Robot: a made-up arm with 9 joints. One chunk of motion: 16 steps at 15 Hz.
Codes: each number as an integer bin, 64 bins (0 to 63) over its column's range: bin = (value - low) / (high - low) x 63, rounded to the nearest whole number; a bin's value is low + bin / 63 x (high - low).
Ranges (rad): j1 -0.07..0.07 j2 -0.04..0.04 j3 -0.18..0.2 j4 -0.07..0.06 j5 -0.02..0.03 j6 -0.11..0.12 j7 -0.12..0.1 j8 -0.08..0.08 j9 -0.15..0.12
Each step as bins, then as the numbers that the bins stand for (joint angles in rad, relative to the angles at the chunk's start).
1 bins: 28 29 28 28 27 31 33 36 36
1 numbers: -0.0078 -0.0032 -0.0111 -0.0122 0.0014 0.0032 -0.0048 0.0114 0.0043
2 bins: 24 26 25 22 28 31 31 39 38
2 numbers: -0.0167 -0.0070 -0.0292 -0.0246 0.0022 0.0032 -0.0117 0.0190 0.0129
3 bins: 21 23 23 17 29 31 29 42 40
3 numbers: -0.0233 -0.0108 -0.0413 -0.0349 0.0030 0.0032 -0.0187 0.0267 0.0214
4 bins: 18 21 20 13 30 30 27 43 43
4 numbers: -0.0300 -0.0133 -0.0594 -0.0432 0.0038 -0.0005 -0.0257 0.0292 0.0343
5 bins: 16 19 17 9 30 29 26 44 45
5 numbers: -0.0344 -0.0159 -0.0775 -0.0514 0.0038 -0.0041 -0.0292 0.0317 0.0429
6 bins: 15 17 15 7 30 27 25 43 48
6 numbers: -0.0367 -0.0184 -0.0895 -0.0556 0.0038 -0.0114 -0.0327 0.0292 0.0557
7 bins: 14 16 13 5 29 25 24 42 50
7 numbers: -0.0389 -0.0197 -0.1016 -0.0597 0.0030 -0.0187 -0.0362 0.0267 0.0643
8 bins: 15 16 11 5 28 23 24 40 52
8 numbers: -0.0367 -0.0197 -0.1137 -0.0597 0.0022 -0.0260 -0.0362 0.0216 0.0729
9 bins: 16 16 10 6 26 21 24 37 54
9 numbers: -0.0344 -0.0197 -0.1197 -0.0576 0.0006 -0.0333 -0.0362 0.0140 0.0814
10 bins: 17 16 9 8 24 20 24 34 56
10 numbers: -0.0322 -0.0197 -0.1257 -0.0535 -0.0010 -0.0370 -0.0362 0.0063 0.0900
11 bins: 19 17 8 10 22 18 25 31 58
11 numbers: -0.0278 -0.0184 -0.1317 -0.0494 -0.0025 -0.0443 -0.0327 -0.0013 0.0986
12 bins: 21 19 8 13 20 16 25 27 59
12 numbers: -0.0233 -0.0159 -0.1317 -0.0432 -0.0041 -0.0516 -0.0327 -0.0114 0.1029
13 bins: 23 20 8 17 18 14 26 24 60
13 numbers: -0.0189 -0.0146 -0.1317 -0.0349 -0.0057 -0.0589 -0.0292 -0.0190 0.1071
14 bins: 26 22 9 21 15 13 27 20 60
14 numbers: -0.0122 -0.0121 -0.1257 -0.0267 -0.0081 -0.0625 -0.0257 -0.0292 0.1071
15 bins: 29 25 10 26 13 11 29 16 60
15 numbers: -0.0056 -0.0083 -0.1197 -0.0163 -0.0097 -0.0698 -0.0187 -0.0394 0.1071
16 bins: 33 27 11 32 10 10 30 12 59
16 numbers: 0.0033 -0.0057 -0.1137 -0.0040 -0.0121 -0.0735 -0.0152 -0.0495 0.1029
